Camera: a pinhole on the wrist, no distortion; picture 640 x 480 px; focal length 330.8 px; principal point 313.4 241.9 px. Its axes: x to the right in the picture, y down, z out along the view. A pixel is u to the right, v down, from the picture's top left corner.
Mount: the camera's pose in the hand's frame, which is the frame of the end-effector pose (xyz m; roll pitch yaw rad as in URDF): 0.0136 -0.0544 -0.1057 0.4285 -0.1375 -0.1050
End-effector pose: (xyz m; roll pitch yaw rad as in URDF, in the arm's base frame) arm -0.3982 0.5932 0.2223 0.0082 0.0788 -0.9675
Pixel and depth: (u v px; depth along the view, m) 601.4 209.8 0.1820
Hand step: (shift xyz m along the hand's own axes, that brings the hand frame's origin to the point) 0.1385 -0.1598 0.0727
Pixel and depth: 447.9 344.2 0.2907
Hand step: 0.0848 -0.1011 0.2094
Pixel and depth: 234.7 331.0 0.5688
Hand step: -0.2091 -0.1285 0.4513
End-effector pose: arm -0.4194 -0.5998 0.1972 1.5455 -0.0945 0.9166
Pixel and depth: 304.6 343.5 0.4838
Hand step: -0.0744 -0.1114 0.3896
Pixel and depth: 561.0 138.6 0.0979
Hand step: 0.0682 -0.1290 -0.0200
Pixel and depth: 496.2 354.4 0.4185
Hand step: 0.1768 -0.1163 0.3616
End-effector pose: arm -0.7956 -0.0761 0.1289 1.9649 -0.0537 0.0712
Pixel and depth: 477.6 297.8 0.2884
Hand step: 0.1082 -0.1403 0.1938
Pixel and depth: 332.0 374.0 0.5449
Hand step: -0.0391 -0.0775 0.4790
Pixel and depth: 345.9 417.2 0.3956
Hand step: -0.0063 -0.0258 0.3423
